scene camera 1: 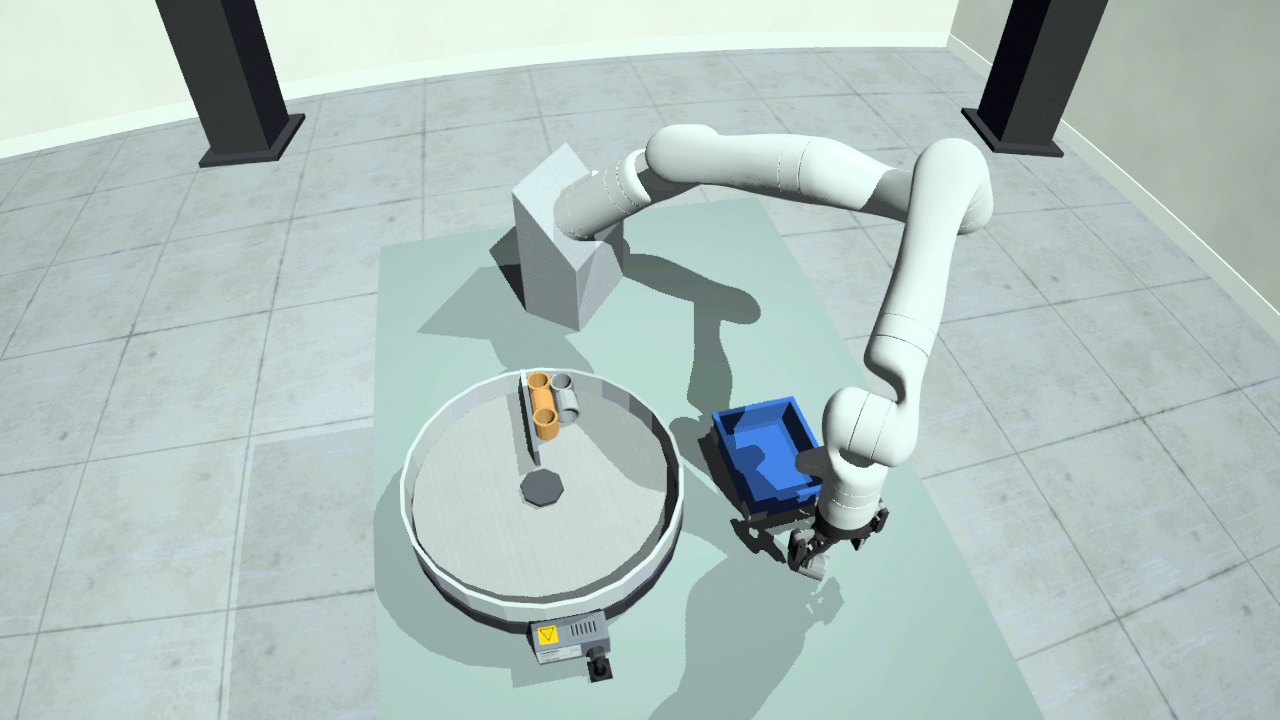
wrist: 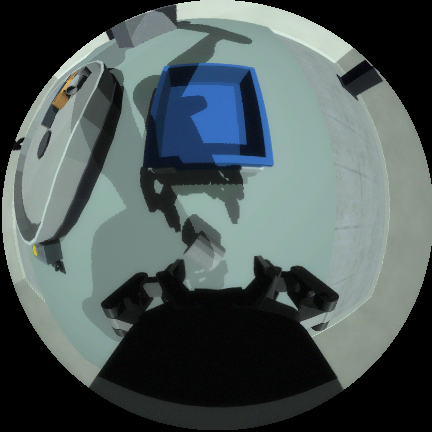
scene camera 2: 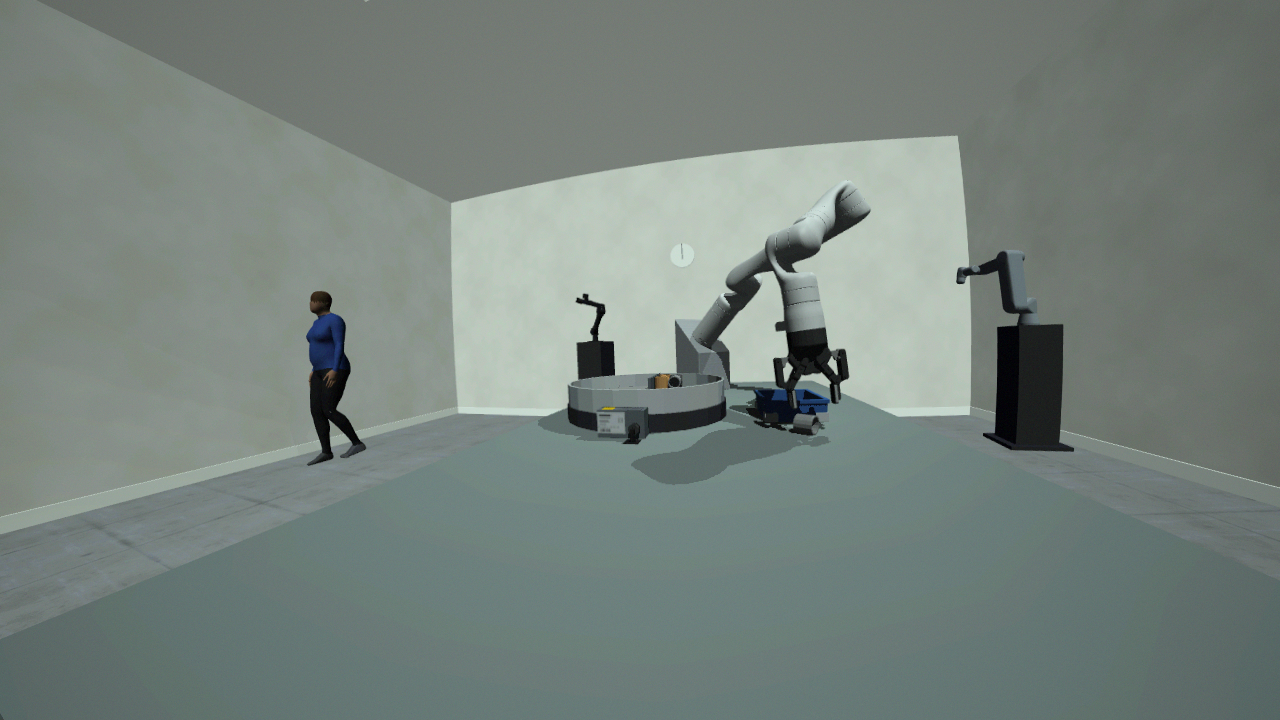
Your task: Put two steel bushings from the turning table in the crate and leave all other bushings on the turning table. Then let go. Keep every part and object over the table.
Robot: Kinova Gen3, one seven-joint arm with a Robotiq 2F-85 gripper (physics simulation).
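Where they show: gripper, fingertip midpoint: [scene camera 1: 830, 554] [wrist: 218, 266] [scene camera 2: 814, 405]; arm's base at its link origin: [scene camera 1: 573, 217] [scene camera 2: 702, 338].
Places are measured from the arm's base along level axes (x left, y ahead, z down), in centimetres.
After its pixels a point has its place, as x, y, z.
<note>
A grey steel bushing [scene camera 1: 812, 565] {34.6, 61.5, 17.2} [scene camera 2: 806, 424] {35.3, 62.7, 18.3} [wrist: 204, 251] {35.3, 60.2, 16.9} lies on its side on the table, outside the crate, near its front side. My gripper [scene camera 1: 827, 551] {37.0, 61.0, 15.0} [scene camera 2: 814, 402] {37.0, 61.0, 15.0} [wrist: 218, 266] {37.0, 61.0, 15.0} is open and empty above the table near this bushing. The blue crate [scene camera 1: 751, 406] {29.5, 32.3, 15.7} [scene camera 2: 776, 407] {29.3, 51.0, 17.3} [wrist: 210, 74] {30.5, 32.8, 18.2} shows no bushing inside in the wrist view. On the turning table [scene camera 1: 474, 537] {-14.6, 55.8, 15.4} [scene camera 2: 680, 398] {9.7, 62.8, 13.7} [wrist: 55, 175] {14.8, 54.5, 11.3}, orange bushings [scene camera 1: 546, 427] {-4.2, 38.4, 11.9} [scene camera 2: 661, 381] {-3.7, 38.3, 12.8} [wrist: 60, 99] {-2.8, 37.4, 12.8} and grey steel ones [scene camera 1: 567, 407] {-1.0, 34.8, 11.6} [scene camera 2: 674, 381] [wrist: 75, 86] {0.9, 34.6, 13.4} stand or lie close together at the back. I cannot tell exactly how many are grey.
A thin divider [scene camera 1: 529, 429] {-7.3, 36.2, 15.3} beside the bushings runs from the rim toward the dark hub [scene camera 1: 541, 488] {-4.9, 48.0, 14.6}. A raised wall rings the turning table. A grey motor box [scene camera 1: 569, 637] {-0.6, 71.5, 14.8} [scene camera 2: 623, 421] {0.5, 72.4, 17.1} [wrist: 48, 251] {4.3, 69.2, 16.2} sits at its front. A person [scene camera 2: 327, 358] stands at the left, off the table.
</note>
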